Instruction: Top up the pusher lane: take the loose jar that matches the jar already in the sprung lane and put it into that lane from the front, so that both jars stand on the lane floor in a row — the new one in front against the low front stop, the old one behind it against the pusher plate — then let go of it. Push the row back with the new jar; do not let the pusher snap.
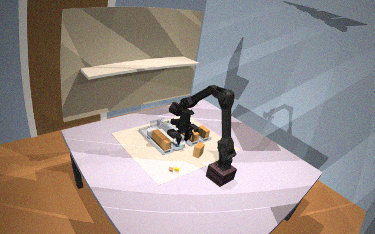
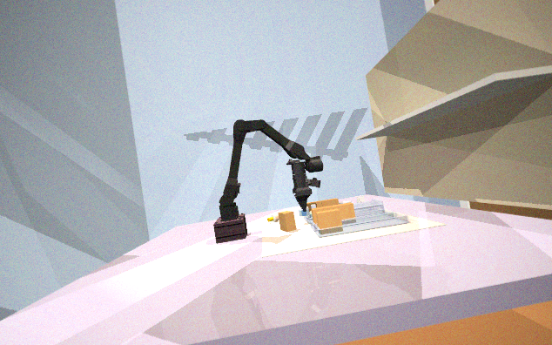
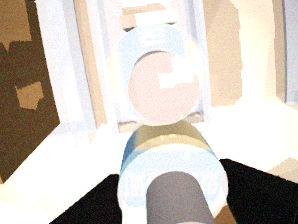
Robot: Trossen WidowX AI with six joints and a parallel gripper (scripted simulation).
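Right now my gripper tip is 8 cm past the box, 7 cm to the left of it and 2 cm above it.
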